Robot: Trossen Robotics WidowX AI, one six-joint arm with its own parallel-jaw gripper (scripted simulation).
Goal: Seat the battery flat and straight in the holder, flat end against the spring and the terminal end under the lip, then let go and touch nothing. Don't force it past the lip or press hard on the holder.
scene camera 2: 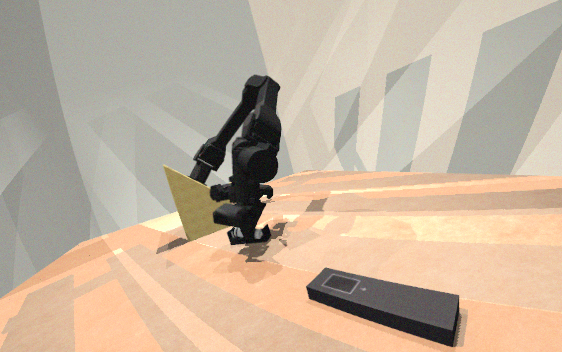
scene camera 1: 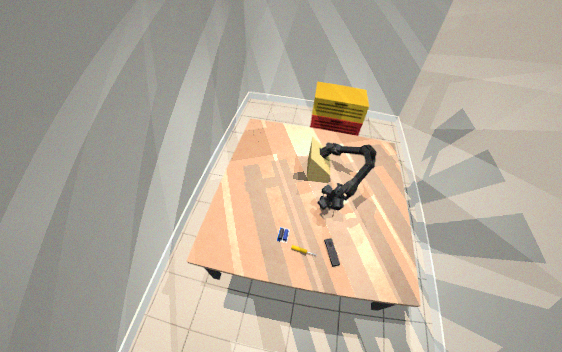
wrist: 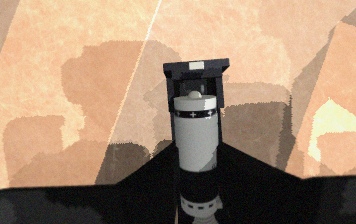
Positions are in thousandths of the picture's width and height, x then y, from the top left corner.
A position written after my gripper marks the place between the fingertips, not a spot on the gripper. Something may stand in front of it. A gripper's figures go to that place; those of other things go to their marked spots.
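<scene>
My gripper (wrist: 549,663): 110 mm from the lens. A battery (wrist: 552,538): 80 mm from the lens.
</scene>
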